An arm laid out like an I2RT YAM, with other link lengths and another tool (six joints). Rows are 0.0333 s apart.
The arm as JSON. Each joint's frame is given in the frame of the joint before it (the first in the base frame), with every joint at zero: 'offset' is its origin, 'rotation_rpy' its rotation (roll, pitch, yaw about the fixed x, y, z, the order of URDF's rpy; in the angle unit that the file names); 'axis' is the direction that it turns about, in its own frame. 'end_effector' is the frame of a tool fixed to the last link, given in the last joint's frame.
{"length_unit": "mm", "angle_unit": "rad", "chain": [
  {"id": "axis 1", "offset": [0.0, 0.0, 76.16], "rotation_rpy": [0.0, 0.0, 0.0], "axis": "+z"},
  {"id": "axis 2", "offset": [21.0, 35.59, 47.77], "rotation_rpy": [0.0, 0.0, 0.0], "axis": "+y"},
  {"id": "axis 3", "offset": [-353.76, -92.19, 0.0], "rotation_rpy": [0.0, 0.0, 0.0], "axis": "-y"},
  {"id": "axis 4", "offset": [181.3, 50.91, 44.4], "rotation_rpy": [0.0, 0.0, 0.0], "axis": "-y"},
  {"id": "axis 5", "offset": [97.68, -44.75, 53.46], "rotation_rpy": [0.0, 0.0, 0.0], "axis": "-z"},
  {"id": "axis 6", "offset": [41.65, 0.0, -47.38], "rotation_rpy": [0.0, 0.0, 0.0], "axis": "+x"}
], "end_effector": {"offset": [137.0, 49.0, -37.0], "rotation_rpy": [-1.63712, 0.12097, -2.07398]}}
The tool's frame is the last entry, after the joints.
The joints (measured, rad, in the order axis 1, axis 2, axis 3, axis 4, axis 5, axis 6), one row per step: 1.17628, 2.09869, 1.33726, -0.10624, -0.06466, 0.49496; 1.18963, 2.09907, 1.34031, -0.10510, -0.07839, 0.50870; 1.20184, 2.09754, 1.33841, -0.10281, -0.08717, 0.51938; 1.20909, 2.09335, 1.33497, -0.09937, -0.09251, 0.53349; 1.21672, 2.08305, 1.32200, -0.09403, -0.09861, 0.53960; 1.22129, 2.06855, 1.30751, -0.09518, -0.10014, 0.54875; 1.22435, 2.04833, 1.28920, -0.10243, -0.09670, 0.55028; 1.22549, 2.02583, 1.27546, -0.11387, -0.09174, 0.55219; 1.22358, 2.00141, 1.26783, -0.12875, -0.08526, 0.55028; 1.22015, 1.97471, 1.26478, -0.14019, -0.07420, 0.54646; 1.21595, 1.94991, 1.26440, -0.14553, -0.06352, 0.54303; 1.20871, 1.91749, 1.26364, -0.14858, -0.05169, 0.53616; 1.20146, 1.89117, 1.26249, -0.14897, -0.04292, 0.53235
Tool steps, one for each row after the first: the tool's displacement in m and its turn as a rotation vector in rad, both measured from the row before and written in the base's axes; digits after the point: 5 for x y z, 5 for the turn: -0.00862, 0.00442, 0.00234, 0.00993, 0.01683, 0.01181; -0.00771, 0.00266, 0.00148, 0.00594, 0.01227, 0.00983; -0.00464, 0.00160, 0.00248, 0.00745, 0.01130, 0.00009; -0.00593, -0.00110, 0.00245, 0.00496, 0.00732, 0.00703; -0.00413, -0.00329, 0.00274, 0.00053, 0.00739, -0.00130; -0.00337, -0.00630, 0.00258, -0.00571, 0.00036, -0.00034; -0.00198, -0.00624, 0.00432, -0.00355, -0.00141, -0.00353; 0.00007, -0.00600, 0.00633, -0.00014, -0.00650, -0.00468; 0.00221, -0.00468, 0.00913, 0.00805, -0.01447, -0.00780; 0.00314, -0.00304, 0.01017, 0.01459, -0.01628, -0.00877; 0.00463, -0.00403, 0.01387, 0.02249, -0.02265, -0.01034; 0.00423, -0.00348, 0.01153, 0.02012, -0.01725, -0.01072
